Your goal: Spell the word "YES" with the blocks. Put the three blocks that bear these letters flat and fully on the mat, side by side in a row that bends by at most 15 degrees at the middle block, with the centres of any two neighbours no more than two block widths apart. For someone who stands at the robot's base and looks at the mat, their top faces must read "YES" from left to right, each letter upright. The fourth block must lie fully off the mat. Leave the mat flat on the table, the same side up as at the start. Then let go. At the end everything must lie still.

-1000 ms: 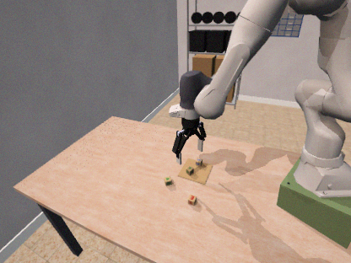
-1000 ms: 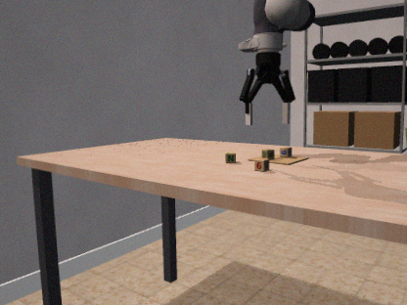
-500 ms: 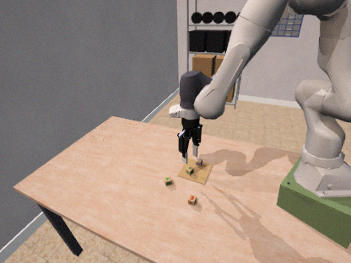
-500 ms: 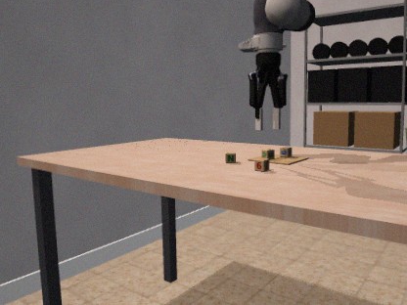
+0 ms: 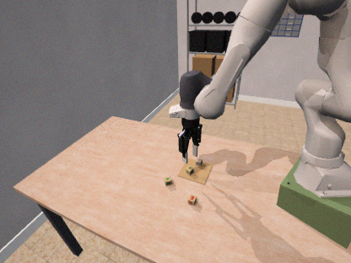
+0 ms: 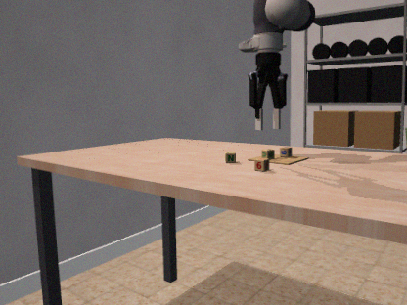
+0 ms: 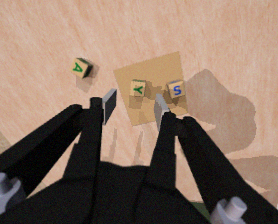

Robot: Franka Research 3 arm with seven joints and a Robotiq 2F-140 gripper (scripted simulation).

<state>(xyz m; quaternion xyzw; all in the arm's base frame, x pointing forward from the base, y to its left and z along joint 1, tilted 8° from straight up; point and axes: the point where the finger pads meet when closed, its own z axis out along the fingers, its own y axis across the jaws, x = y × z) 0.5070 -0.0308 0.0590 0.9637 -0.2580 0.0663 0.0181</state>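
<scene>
The Y block lies 110 mm below my hand. From my hand the other things lie so: green N block 110 mm below, 90 mm to the left, 90 mm ahead; S block 110 mm below, 70 mm to the right, 30 mm behind; tan mat 120 mm below, 30 mm to the right, 30 mm behind.
</scene>
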